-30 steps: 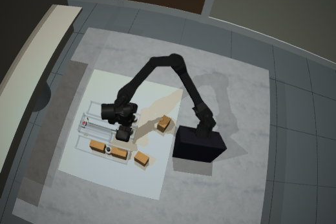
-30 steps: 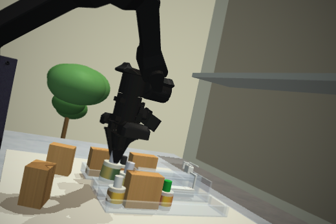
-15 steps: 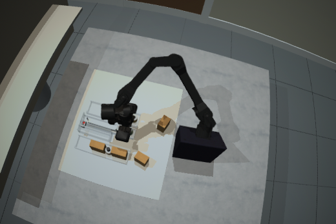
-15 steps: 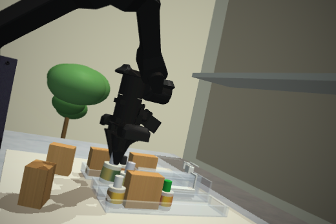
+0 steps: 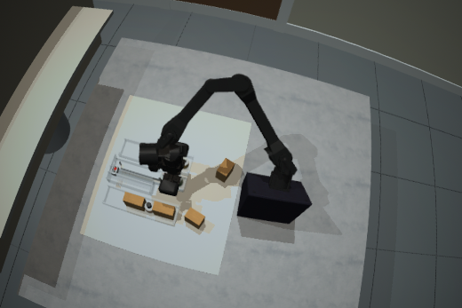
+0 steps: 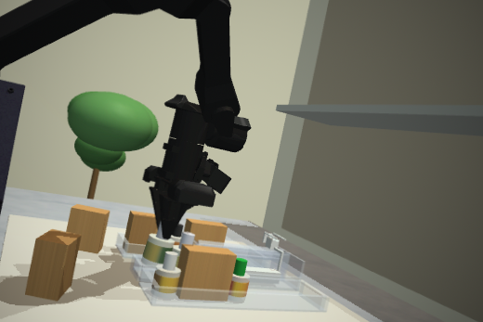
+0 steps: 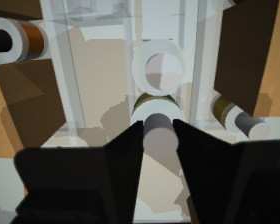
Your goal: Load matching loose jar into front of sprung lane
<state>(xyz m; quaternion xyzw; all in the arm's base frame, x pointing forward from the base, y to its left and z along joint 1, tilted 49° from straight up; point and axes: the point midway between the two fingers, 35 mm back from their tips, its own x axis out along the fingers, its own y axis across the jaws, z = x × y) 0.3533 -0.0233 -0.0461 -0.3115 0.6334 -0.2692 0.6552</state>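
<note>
Right now the clear sprung lane is 140 mm ahead of my gripper tip, 20 mm to the left of it and 50 mm below it. The rest, counted from my gripper tip: red mark: 220 mm ahead, 40 mm to the left.
</note>
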